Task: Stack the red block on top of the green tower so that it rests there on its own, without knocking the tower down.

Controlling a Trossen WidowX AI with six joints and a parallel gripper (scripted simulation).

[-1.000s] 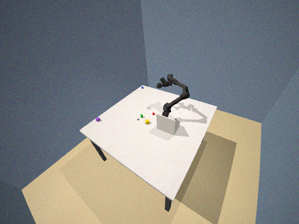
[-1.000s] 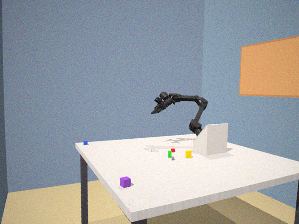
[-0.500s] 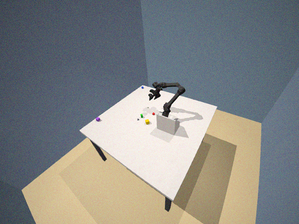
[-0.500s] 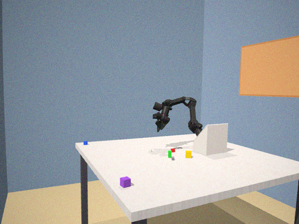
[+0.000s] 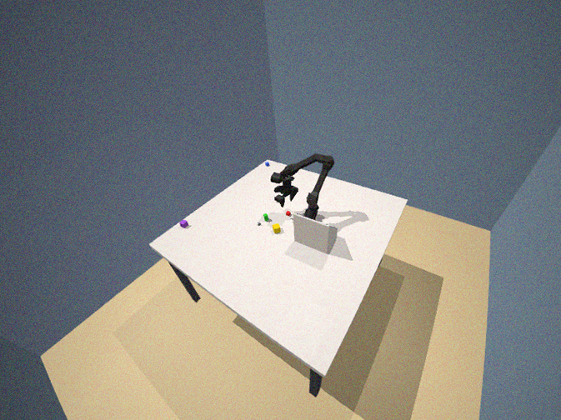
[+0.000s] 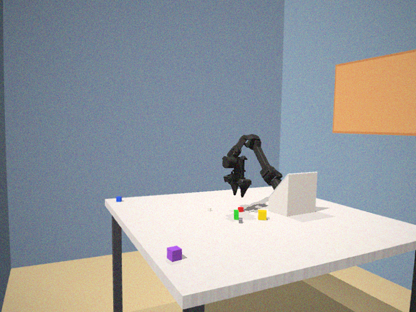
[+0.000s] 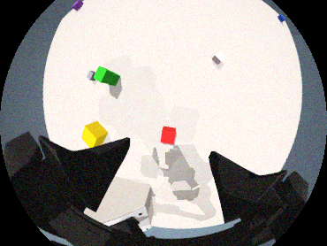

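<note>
Right now my gripper tip is 7 cm above the red block, 1 cm to the right of it and 1 cm past it. Also, from my gripper tip: grey piece: 18 cm to the left, 13 cm ahead, 8 cm below; purple cube: 61 cm ahead, 40 cm to the left, 7 cm below; yellow cube: 18 cm to the left, 6 cm below, 1 cm behind.
</note>
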